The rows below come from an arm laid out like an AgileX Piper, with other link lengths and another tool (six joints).
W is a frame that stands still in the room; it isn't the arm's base.
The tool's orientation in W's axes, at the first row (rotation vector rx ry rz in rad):
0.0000 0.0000 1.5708
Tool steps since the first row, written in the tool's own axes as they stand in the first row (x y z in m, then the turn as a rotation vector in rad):
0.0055 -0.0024 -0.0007 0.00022 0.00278 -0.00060
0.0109 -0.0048 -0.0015 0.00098 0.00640 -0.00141
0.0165 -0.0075 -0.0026 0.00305 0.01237 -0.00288
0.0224 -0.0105 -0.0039 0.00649 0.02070 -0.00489
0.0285 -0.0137 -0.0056 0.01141 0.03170 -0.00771
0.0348 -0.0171 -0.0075 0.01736 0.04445 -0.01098
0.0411 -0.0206 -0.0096 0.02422 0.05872 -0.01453
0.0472 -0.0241 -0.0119 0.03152 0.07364 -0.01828
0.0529 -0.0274 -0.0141 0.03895 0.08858 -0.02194
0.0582 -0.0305 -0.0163 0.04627 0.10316 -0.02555
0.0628 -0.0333 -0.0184 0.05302 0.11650 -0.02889
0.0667 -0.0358 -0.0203 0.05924 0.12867 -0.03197
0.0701 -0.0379 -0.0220 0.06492 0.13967 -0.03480
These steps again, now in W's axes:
0.0024 0.0055 -0.0007 -0.00278 0.00022 -0.00060
0.0048 0.0109 -0.0015 -0.00640 0.00098 -0.00141
0.0075 0.0165 -0.0026 -0.01237 0.00305 -0.00288
0.0105 0.0224 -0.0039 -0.02070 0.00649 -0.00489
0.0137 0.0285 -0.0056 -0.03170 0.01141 -0.00771
0.0171 0.0348 -0.0075 -0.04445 0.01736 -0.01098
0.0206 0.0411 -0.0096 -0.05872 0.02422 -0.01453
0.0241 0.0472 -0.0119 -0.07364 0.03152 -0.01828
0.0274 0.0529 -0.0141 -0.08858 0.03895 -0.02194
0.0305 0.0582 -0.0163 -0.10316 0.04627 -0.02555
0.0333 0.0628 -0.0184 -0.11650 0.05302 -0.02889
0.0358 0.0667 -0.0203 -0.12867 0.05924 -0.03197
0.0379 0.0701 -0.0220 -0.13967 0.06492 -0.03480

